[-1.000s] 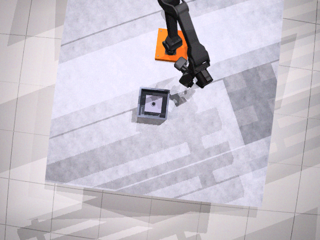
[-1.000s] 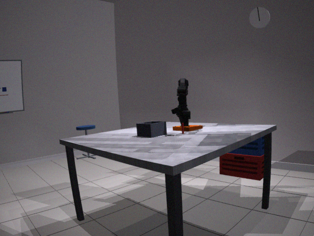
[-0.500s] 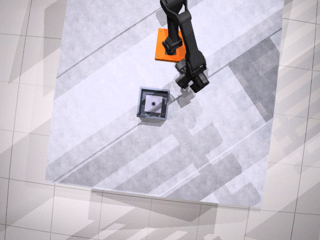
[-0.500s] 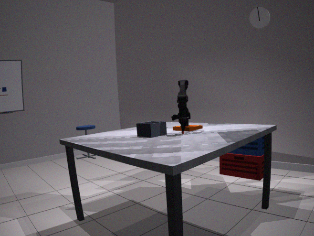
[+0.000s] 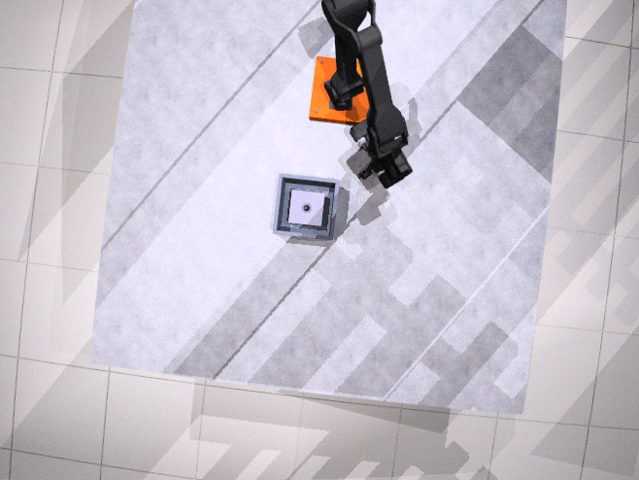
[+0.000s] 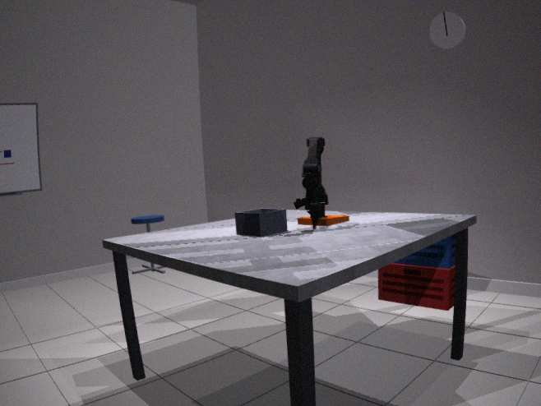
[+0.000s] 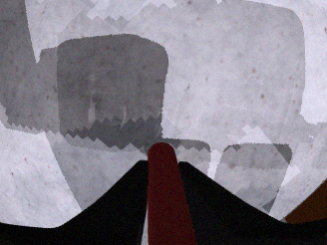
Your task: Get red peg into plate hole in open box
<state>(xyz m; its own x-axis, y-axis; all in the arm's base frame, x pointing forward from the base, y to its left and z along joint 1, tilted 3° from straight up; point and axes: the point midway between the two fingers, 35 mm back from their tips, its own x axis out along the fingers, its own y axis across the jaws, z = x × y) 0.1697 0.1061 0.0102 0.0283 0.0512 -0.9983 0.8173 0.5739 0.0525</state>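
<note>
My gripper tip is 18 cm to the left of the white plate, 15 cm short of it and 3 cm below it. Also, from my gripper tip: red peg: 3 cm above; then grey box: 18 cm to the right, 15 cm ahead, 1 cm above.
</note>
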